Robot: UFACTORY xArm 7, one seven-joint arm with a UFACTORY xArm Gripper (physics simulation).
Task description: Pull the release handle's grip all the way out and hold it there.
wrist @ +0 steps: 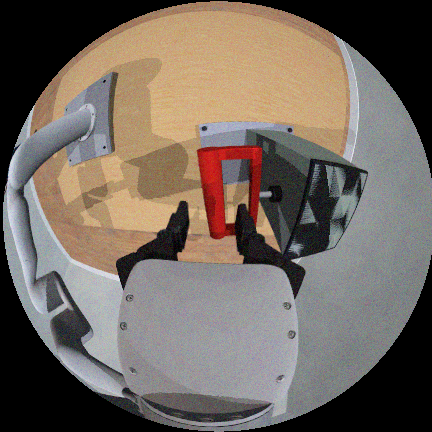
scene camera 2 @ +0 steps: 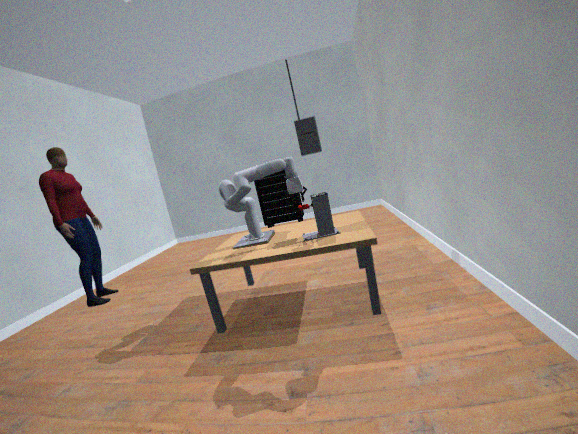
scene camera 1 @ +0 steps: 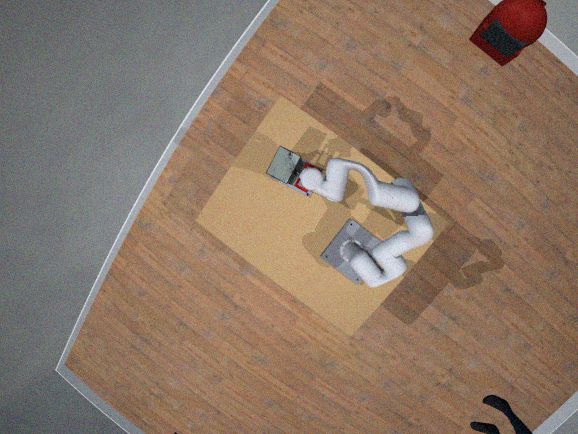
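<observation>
The red release handle point(scene camera 1: 300, 186) point(scene camera 2: 303, 206) point(wrist: 211, 175) is a rectangular loop with a thick outer grip bar. A short metal rod point(wrist: 265, 194) joins it to the side of a tall grey housing point(scene camera 1: 284, 165) point(scene camera 2: 323, 215) point(wrist: 295, 150). My gripper point(scene camera 2: 304, 191) point(wrist: 211, 212) is partly open with nothing between its fingers. It hangs above the handle. In the wrist view the near end of the grip bar shows between the two black fingers, and the right finger covers part of the loop's inner side. In scene camera 1 the arm's wrist hides the gripper and part of the handle.
The housing stands on a grey base plate point(wrist: 210, 131) bolted to the wooden table point(scene camera 1: 260, 225) point(scene camera 2: 225, 255). My arm's base plate point(scene camera 1: 335, 250) point(scene camera 2: 242, 243) point(wrist: 102, 135) is on the same table. A person point(scene camera 2: 67, 200) stands at the left, and a dark box point(scene camera 2: 307, 135) hangs beyond the table.
</observation>
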